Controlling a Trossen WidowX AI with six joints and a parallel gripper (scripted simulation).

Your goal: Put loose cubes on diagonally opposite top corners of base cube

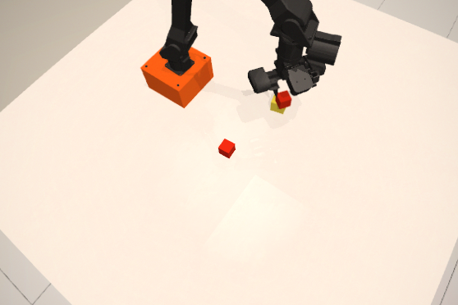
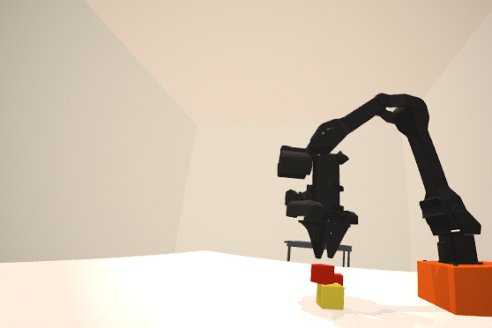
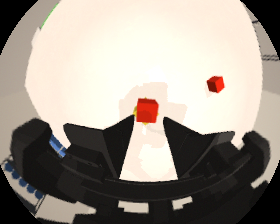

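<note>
Right now the yellow cube is 70 mm below my gripper tip, 10 mm to the left of it and 10 mm behind it.
</note>
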